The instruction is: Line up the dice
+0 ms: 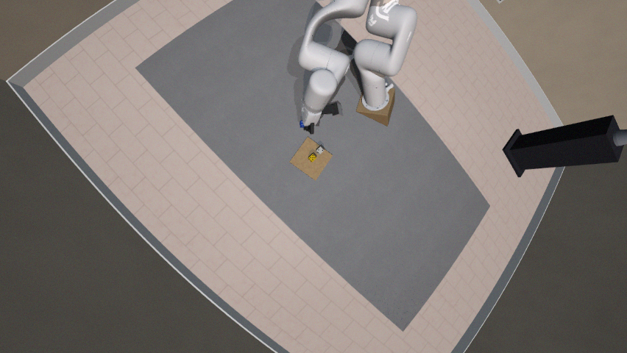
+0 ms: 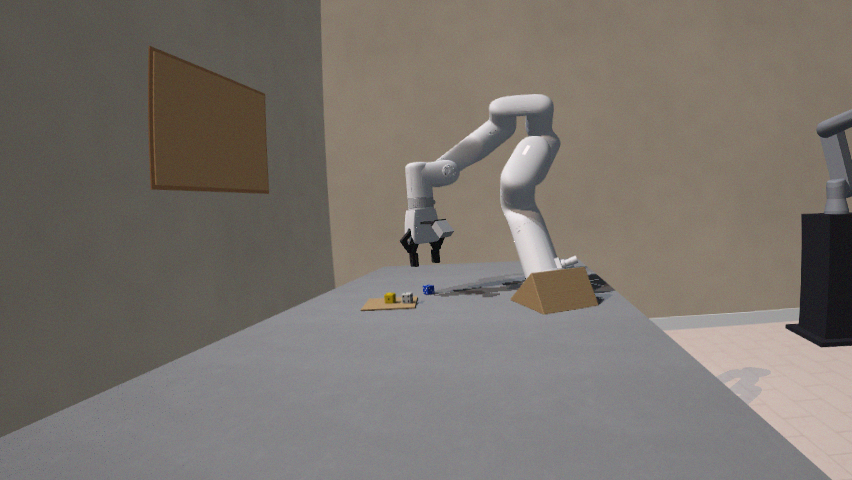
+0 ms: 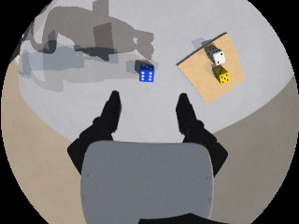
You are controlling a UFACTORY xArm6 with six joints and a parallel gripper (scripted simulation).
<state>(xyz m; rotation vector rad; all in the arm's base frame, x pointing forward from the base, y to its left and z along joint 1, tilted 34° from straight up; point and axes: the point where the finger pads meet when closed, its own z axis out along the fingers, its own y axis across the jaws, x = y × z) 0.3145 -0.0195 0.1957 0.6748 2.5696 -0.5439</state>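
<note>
Right now the blue die is 90 mm below my hand and 10 mm to the right of it. From my hand the other things lie so: yellow die 130 mm to the left, 80 mm below, 70 mm ahead; then tan mat 130 mm to the left, 100 mm below, 70 mm ahead; then white die 130 mm to the left, 80 mm below, 20 mm ahead.
</note>
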